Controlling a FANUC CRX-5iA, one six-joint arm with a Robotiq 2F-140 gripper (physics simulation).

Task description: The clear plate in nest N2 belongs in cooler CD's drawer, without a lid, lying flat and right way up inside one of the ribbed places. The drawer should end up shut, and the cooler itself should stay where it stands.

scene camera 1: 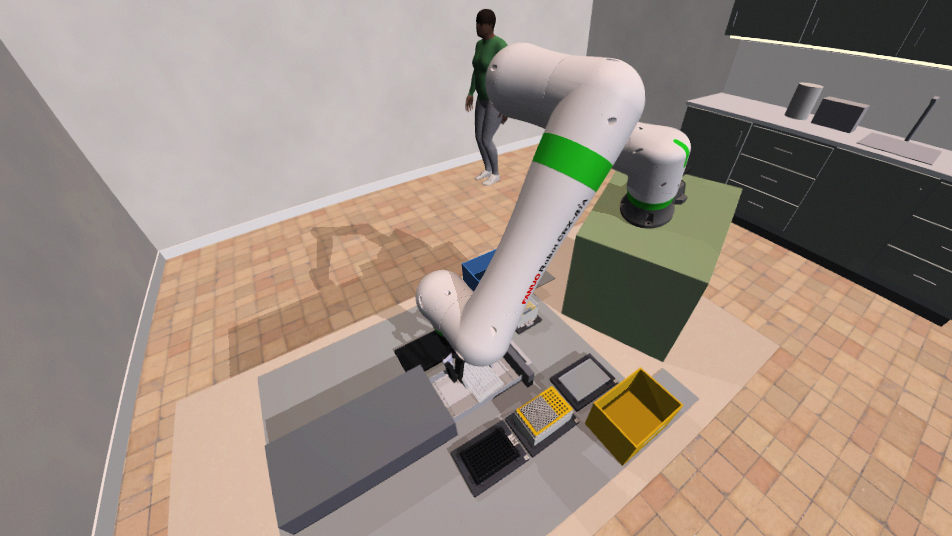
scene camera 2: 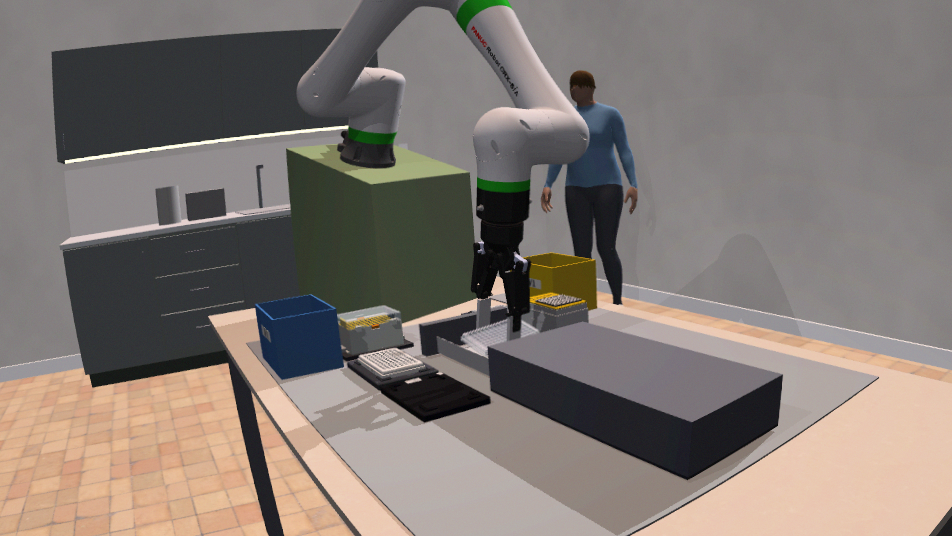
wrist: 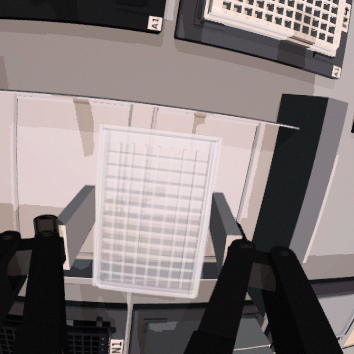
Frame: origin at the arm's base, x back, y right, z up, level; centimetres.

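Seen in the pictures: gripper, between the fingertips: (scene camera 1: 477, 375) (scene camera 2: 497, 338) (wrist: 152, 205); arm's base, origin of its link: (scene camera 1: 646, 209) (scene camera 2: 367, 160).
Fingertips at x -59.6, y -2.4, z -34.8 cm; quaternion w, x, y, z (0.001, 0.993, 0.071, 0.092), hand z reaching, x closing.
Note:
Pixels of each thing's top centre, then the offset from my fingertips to it. "spot": a spot on its surface instead.
- clear ribbed plate, centre of its top: (wrist: 154, 231) (scene camera 2: 500, 325) (scene camera 1: 478, 373) dy -0.8, dx +0.0, dz +2.3 cm
- cooler CD, a spot on its surface: (scene camera 2: 632, 372) spot: dy +0.4, dx -39.2, dz +3.6 cm
- Nest N2, centre of its top: (scene camera 2: 432, 389) (scene camera 1: 423, 350) dy +18.1, dx -9.9, dz -3.1 cm
- white plate, centre of its top: (scene camera 2: 389, 359) dy +19.0, dx +7.7, dz -2.1 cm
- blue bin, centre of its top: (scene camera 2: 293, 306) (scene camera 1: 491, 264) dy +33.0, dx +24.7, dz +7.2 cm
- yellow bin, centre of its top: (scene camera 2: 551, 259) (scene camera 1: 638, 404) dy -31.8, dx +28.1, dz +7.2 cm
- yellow-topped tip box, centre of its top: (scene camera 2: 553, 298) (scene camera 1: 544, 408) dy -19.1, dx +9.2, dz +2.9 cm
- black rack, centre of its top: (scene camera 1: 489, 453) dy -19.8, dx -7.8, dz -2.1 cm
The clear ribbed plate (scene camera 1: 480, 379) (scene camera 2: 496, 336) (wrist: 152, 210) is held low over the open drawer, near its front panel, and looks slightly tilted in scene camera 2. My gripper (scene camera 1: 459, 370) (scene camera 2: 499, 322) (wrist: 152, 205) is shut on its long sides. In the wrist view the plate's lower end overlaps the drawer's side wall; I cannot tell whether they touch. The drawer (scene camera 1: 451, 399) (scene camera 2: 461, 352) (wrist: 47, 155) is pulled out of cooler CD (scene camera 1: 359, 446) (scene camera 2: 632, 372), a dark grey box. Nest N2 (scene camera 1: 421, 351) (scene camera 2: 436, 394) (wrist: 75, 12) is black and empty.
A white plate (scene camera 2: 391, 362) (wrist: 285, 17) sits in the nest beside N2. A blue bin (scene camera 1: 474, 267) (scene camera 2: 299, 339), a yellow bin (scene camera 1: 632, 412) (scene camera 2: 566, 279), a yellow-topped tip box (scene camera 1: 544, 412) (scene camera 2: 559, 300) and a black rack (scene camera 1: 491, 456) stand around the drawer.

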